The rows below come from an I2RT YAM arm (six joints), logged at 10 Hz.
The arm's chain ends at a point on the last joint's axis. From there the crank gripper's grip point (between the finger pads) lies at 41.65 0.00 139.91 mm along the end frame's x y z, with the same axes.
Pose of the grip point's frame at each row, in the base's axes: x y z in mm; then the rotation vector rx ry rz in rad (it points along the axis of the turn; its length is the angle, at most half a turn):
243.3 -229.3 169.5 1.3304 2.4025 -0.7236
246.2 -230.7 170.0 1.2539 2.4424 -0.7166
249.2 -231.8 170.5 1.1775 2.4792 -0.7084
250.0 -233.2 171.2 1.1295 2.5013 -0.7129
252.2 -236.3 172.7 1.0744 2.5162 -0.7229
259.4 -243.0 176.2 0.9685 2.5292 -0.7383
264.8 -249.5 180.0 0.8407 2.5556 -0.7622
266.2 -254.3 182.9 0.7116 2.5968 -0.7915
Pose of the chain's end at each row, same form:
262.7 -180.0 305.5 1.3304 2.4025 -0.7236
264.5 -180.6 305.9 1.2539 2.4424 -0.7166
266.3 -180.9 306.3 1.1775 2.4792 -0.7084
267.0 -181.2 306.6 1.1295 2.5013 -0.7129
268.5 -182.2 307.3 1.0744 2.5162 -0.7229
272.4 -184.3 309.2 0.9685 2.5292 -0.7383
275.6 -186.0 311.0 0.8407 2.5556 -0.7622
277.2 -186.8 311.9 0.7116 2.5968 -0.7915

